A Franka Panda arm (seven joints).
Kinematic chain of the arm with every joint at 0, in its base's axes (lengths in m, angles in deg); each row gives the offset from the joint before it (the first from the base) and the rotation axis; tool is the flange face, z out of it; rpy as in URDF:
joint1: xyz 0 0 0.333 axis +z
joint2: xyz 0 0 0 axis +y
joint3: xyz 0 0 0.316 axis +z
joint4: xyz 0.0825 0 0 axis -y
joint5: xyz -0.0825 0 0.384 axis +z
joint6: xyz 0 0 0 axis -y
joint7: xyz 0.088 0 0 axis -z
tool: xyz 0 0 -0.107 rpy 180 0 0
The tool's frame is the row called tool.
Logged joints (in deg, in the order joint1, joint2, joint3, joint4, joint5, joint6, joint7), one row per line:
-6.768, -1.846, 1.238, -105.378, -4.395, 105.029, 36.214
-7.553, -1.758, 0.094, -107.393, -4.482, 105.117, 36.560
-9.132, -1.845, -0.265, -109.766, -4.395, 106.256, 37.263
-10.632, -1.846, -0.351, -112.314, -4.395, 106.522, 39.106
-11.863, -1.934, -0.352, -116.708, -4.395, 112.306, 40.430
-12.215, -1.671, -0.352, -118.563, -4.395, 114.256, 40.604
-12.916, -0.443, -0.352, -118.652, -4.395, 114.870, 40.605
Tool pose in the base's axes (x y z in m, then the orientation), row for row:
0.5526, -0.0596, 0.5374, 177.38, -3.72, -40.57
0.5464, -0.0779, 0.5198, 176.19, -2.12, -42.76
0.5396, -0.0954, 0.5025, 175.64, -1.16, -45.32
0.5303, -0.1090, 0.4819, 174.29, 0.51, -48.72
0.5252, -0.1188, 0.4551, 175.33, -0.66, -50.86
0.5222, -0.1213, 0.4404, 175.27, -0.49, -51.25
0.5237, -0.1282, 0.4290, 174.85, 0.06, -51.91
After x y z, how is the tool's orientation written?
As angles about the fixed x, y, z axes (roll, pitch, yaw), in degrees.
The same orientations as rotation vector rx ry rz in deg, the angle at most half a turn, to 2 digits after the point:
165.24, -61.21, 3.97
163.55, -64.14, 0.90
161.95, -67.69, -0.93
159.40, -72.13, -4.31
158.47, -75.39, -2.16
158.23, -75.93, -2.46
157.68, -76.75, -3.53

